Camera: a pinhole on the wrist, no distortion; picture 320 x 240 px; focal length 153.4 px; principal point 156.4 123.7 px. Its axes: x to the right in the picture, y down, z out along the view. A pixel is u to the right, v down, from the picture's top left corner.
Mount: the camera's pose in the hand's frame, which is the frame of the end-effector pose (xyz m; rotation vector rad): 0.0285 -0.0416 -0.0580 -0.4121 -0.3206 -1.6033
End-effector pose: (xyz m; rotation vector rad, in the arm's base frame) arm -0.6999 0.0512 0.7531 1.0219 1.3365 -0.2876
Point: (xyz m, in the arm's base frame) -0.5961 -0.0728 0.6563
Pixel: 229.4 146.5
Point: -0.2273 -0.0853 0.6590
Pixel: 151.6 149.9
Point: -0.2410 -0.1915 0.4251
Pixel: 202.3 195.8
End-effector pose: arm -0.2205 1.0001 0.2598 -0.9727 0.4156 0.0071
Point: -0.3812 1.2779 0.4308
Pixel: outside the picture
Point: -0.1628 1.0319 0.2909
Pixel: 197.5 125.8
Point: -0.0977 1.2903 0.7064
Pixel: 310.2 74.5
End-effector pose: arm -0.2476 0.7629 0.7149 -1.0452 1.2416 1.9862
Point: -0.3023 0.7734 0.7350
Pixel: 106.4 90.2
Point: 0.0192 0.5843 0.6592
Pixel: behind the camera
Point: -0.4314 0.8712 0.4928
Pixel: outside the picture
